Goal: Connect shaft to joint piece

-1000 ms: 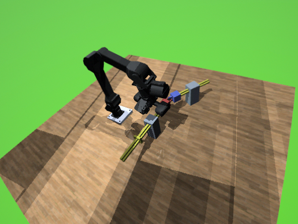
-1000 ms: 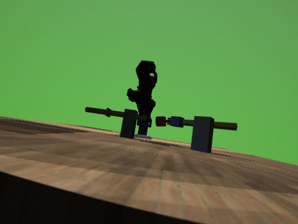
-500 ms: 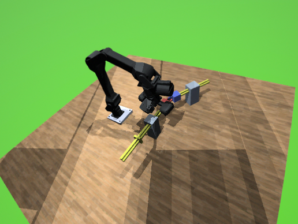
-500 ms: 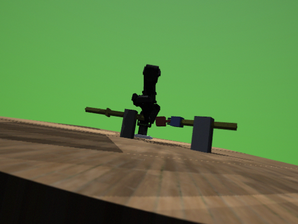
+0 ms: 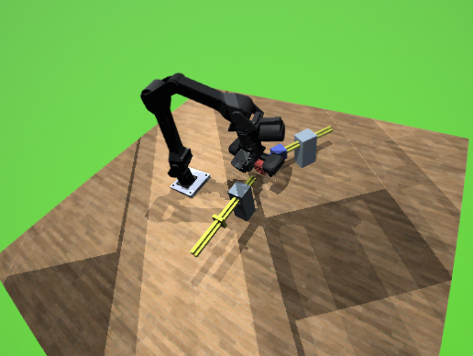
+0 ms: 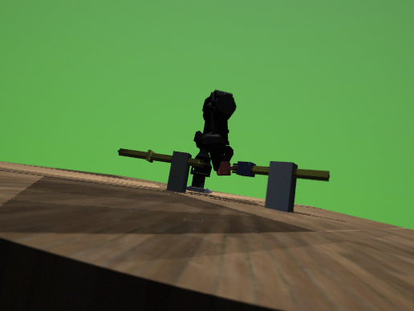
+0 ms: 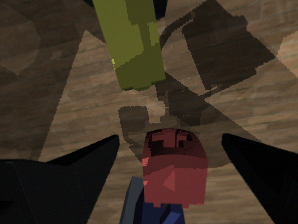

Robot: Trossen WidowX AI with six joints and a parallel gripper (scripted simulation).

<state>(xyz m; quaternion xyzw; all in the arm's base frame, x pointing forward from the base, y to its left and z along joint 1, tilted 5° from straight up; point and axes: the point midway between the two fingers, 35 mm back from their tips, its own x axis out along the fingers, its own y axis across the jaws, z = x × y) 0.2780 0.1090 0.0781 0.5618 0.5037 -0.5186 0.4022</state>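
Right now my gripper tip is 20 mm to the right of the red joint piece and 20 mm below it.
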